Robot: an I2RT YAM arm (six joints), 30 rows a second.
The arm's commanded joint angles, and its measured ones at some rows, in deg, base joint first. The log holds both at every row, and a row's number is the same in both.
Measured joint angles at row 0: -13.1, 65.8, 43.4, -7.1, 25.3, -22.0
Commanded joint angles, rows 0 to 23: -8.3, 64.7, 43.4, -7.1, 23.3, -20.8; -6.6, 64.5, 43.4, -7.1, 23.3, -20.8; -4.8, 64.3, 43.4, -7.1, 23.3, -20.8; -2.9, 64.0, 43.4, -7.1, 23.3, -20.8; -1.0, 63.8, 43.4, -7.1, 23.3, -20.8; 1.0, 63.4, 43.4, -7.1, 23.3, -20.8; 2.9, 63.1, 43.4, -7.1, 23.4, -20.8; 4.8, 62.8, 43.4, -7.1, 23.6, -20.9; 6.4, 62.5, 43.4, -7.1, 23.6, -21.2; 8.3, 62.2, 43.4, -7.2, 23.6, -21.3; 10.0, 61.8, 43.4, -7.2, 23.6, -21.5; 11.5, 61.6, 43.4, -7.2, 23.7, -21.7; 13.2, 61.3, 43.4, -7.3, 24.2, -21.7; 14.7, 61.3, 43.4, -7.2, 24.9, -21.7; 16.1, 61.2, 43.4, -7.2, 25.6, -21.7; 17.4, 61.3, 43.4, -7.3, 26.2, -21.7; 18.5, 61.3, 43.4, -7.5, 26.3, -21.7; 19.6, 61.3, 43.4, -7.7, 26.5, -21.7; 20.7, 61.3, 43.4, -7.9, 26.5, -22.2; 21.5, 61.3, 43.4, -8.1, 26.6, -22.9; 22.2, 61.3, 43.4, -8.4, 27.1, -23.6; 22.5, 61.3, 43.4, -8.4, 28.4, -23.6; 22.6, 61.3, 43.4, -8.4, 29.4, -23.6; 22.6, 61.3, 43.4, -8.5, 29.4, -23.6
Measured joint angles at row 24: 22.0, 61.8, 43.4, -8.6, 26.6, -22.7
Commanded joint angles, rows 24 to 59: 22.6, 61.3, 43.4, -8.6, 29.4, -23.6; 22.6, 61.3, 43.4, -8.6, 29.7, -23.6; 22.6, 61.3, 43.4, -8.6, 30.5, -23.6; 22.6, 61.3, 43.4, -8.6, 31.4, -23.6; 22.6, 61.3, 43.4, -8.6, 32.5, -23.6; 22.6, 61.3, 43.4, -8.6, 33.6, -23.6; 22.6, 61.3, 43.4, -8.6, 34.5, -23.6; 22.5, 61.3, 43.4, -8.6, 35.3, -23.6; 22.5, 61.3, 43.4, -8.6, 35.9, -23.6; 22.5, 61.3, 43.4, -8.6, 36.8, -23.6; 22.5, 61.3, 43.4, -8.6, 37.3, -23.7; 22.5, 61.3, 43.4, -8.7, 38.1, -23.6; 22.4, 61.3, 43.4, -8.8, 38.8, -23.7; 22.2, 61.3, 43.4, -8.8, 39.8, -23.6; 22.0, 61.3, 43.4, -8.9, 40.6, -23.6; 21.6, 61.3, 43.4, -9.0, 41.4, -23.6; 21.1, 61.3, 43.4, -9.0, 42.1, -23.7; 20.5, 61.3, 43.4, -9.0, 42.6, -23.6; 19.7, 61.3, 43.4, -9.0, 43.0, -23.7; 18.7, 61.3, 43.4, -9.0, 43.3, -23.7; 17.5, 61.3, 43.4, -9.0, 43.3, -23.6; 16.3, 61.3, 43.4, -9.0, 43.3, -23.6; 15.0, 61.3, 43.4, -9.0, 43.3, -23.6; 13.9, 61.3, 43.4, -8.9, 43.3, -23.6; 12.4, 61.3, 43.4, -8.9, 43.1, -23.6; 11.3, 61.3, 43.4, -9.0, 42.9, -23.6; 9.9, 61.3, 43.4, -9.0, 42.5, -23.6; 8.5, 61.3, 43.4, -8.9, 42.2, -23.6; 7.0, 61.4, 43.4, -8.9, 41.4, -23.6; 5.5, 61.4, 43.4, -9.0, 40.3, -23.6; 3.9, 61.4, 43.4, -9.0, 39.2, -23.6; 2.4, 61.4, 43.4, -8.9, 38.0, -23.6; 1.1, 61.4, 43.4, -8.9, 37.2, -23.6; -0.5, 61.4, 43.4, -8.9, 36.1, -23.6; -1.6, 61.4, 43.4, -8.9, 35.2, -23.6; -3.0, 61.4, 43.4, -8.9, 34.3, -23.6
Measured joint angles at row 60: -0.1, 61.8, 43.4, -8.9, 38.2, -23.8
